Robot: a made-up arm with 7 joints. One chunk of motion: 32 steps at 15 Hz.
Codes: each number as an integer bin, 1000 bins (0 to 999) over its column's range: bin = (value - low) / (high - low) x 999, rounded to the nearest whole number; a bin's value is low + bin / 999 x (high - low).
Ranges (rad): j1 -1.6..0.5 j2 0..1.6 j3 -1.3..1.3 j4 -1.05..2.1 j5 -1.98..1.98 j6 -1.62..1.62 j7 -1.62..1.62
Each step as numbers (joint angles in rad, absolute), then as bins.
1 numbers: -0.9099 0.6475 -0.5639 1.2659 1.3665 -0.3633 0.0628
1 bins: 328 404 283 734 844 387 519
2 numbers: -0.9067 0.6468 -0.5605 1.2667 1.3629 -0.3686 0.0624
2 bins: 330 404 284 735 843 386 519
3 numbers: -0.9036 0.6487 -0.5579 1.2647 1.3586 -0.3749 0.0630
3 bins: 331 405 285 734 842 384 519
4 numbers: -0.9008 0.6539 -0.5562 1.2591 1.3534 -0.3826 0.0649
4 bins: 333 408 286 732 841 382 520
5 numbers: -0.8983 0.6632 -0.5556 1.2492 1.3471 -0.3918 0.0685
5 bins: 334 414 286 729 839 379 521
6 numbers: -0.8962 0.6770 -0.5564 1.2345 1.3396 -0.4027 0.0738
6 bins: 335 423 286 725 837 375 522
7 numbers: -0.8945 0.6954 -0.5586 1.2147 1.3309 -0.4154 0.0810
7 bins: 336 434 285 718 835 371 524
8 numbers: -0.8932 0.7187 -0.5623 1.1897 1.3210 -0.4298 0.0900
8 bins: 336 449 283 710 833 367 527
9 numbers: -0.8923 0.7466 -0.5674 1.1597 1.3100 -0.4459 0.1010
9 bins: 337 466 281 701 830 362 531
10 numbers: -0.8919 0.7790 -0.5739 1.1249 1.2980 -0.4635 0.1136
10 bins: 337 486 279 690 827 357 535
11 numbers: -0.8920 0.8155 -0.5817 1.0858 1.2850 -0.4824 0.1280
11 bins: 337 509 276 677 824 351 539
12 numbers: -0.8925 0.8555 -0.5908 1.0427 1.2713 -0.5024 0.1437
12 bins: 337 534 272 664 820 345 544
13 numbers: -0.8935 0.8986 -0.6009 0.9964 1.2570 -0.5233 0.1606
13 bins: 336 561 269 649 817 338 549
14 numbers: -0.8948 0.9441 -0.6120 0.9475 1.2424 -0.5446 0.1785
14 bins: 335 589 264 633 813 332 555
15 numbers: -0.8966 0.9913 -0.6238 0.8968 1.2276 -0.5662 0.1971
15 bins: 335 619 260 617 809 325 560
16 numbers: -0.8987 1.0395 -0.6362 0.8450 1.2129 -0.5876 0.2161
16 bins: 334 649 255 601 805 318 566
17 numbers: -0.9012 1.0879 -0.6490 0.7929 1.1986 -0.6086 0.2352
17 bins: 332 679 250 584 802 312 572
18 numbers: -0.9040 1.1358 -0.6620 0.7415 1.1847 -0.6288 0.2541
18 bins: 331 709 245 568 798 306 578
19 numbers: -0.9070 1.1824 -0.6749 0.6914 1.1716 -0.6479 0.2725
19 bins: 330 738 240 552 795 300 584
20 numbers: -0.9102 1.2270 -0.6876 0.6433 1.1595 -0.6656 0.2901
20 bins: 328 766 235 537 792 294 589
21 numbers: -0.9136 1.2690 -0.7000 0.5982 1.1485 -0.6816 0.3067
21 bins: 327 792 231 523 789 289 594
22 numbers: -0.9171 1.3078 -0.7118 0.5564 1.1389 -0.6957 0.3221
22 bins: 325 817 226 509 787 285 599
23 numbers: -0.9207 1.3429 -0.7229 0.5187 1.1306 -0.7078 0.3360
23 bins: 323 838 222 498 785 281 603
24 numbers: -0.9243 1.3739 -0.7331 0.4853 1.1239 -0.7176 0.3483
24 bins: 321 858 218 487 783 278 607
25 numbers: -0.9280 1.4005 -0.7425 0.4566 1.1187 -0.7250 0.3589
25 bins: 320 874 214 478 782 276 610
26 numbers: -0.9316 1.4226 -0.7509 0.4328 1.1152 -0.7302 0.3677
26 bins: 318 888 211 470 781 274 613
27 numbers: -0.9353 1.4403 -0.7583 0.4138 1.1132 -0.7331 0.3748
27 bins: 316 899 208 464 780 273 615
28 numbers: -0.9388 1.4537 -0.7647 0.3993 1.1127 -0.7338 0.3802
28 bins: 315 908 206 460 780 273 617
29 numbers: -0.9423 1.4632 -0.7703 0.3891 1.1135 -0.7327 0.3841
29 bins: 313 914 204 456 780 274 618
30 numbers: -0.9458 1.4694 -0.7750 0.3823 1.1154 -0.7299 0.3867
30 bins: 311 917 202 454 781 274 619
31 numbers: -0.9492 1.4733 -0.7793 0.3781 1.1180 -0.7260 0.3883
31 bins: 310 920 200 453 782 276 619
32 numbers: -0.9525 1.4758 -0.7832 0.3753 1.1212 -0.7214 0.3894
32 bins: 308 921 199 452 782 277 620
